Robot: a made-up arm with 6 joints.
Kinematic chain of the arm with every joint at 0, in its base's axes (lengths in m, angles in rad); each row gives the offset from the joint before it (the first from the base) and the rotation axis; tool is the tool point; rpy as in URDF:
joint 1: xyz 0 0 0.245 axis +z
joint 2: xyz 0 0 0 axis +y
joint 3: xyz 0.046 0 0.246 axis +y
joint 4: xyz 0.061 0 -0.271 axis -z
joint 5: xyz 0 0 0 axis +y
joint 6: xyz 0.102 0 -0.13 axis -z
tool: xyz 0 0 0 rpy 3.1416 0 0
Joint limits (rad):
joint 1: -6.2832..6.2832
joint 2: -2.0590..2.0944
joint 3: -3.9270..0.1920
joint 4: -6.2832..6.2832
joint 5: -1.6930..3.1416
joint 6: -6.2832..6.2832
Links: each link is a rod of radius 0.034 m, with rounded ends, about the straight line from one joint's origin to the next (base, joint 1, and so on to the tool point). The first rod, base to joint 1, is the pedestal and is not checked.
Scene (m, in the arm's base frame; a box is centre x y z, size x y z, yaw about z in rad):
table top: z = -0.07
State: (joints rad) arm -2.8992 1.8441 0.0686 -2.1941 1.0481 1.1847
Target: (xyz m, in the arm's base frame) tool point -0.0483 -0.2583 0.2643
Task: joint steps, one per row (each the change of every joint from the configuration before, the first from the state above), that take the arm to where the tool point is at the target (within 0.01 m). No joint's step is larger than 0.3 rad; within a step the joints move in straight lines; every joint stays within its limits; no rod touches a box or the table.
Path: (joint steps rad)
1: 0.0762 -0.2675 -0.0778 0.0207 -0.1885 0.0000
2: 0.0762 -0.2676 -0.0779 0.0208 -0.1885 0.0000
3: 0.0762 -0.2675 -0.0778 0.0207 -0.1884 0.0000
4: 0.0761 -0.2676 -0.0779 0.0207 -0.1885 0.0000
5: 0.0762 -0.2675 -0.0778 0.0207 -0.1885 0.0000
6: 0.0762 -0.2676 -0.0779 0.0208 -0.1885 0.0000
7: 0.0762 -0.2675 -0.0778 0.0207 -0.1885 0.0000
8: 0.0762 -0.2676 -0.0778 0.0207 -0.1884 0.0000

